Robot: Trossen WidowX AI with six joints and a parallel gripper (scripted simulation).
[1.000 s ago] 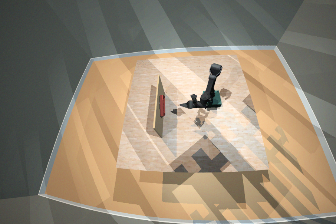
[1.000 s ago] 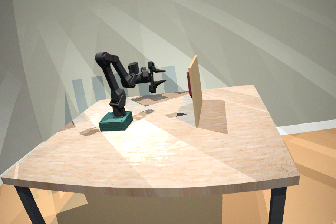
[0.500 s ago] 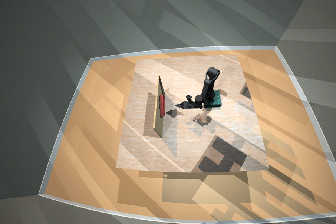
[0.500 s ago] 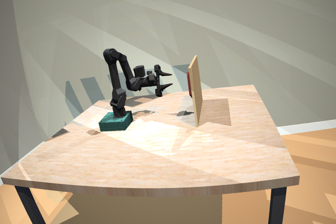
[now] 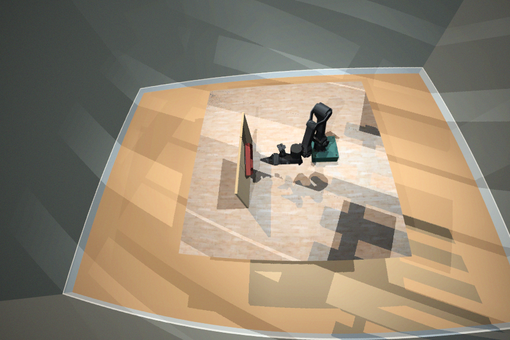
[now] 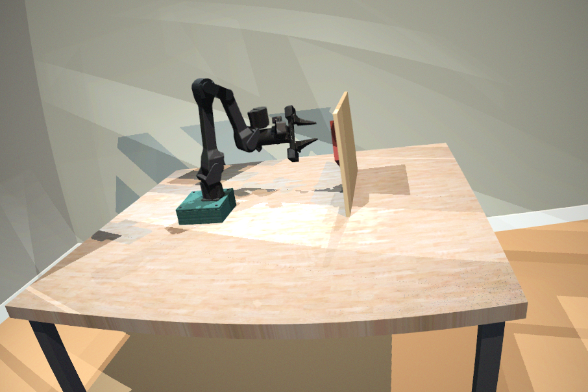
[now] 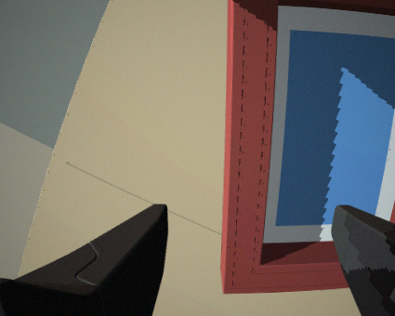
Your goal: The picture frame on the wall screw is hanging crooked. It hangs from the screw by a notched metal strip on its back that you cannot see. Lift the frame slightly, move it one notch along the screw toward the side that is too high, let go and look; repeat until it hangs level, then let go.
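Now: the picture frame 80 mm ahead of my gripper tip, 20 mm to the right of it and 50 mm below it. Also, from my gripper tip: wall panel (90 mm ahead, 10 mm to the right, 60 mm below).
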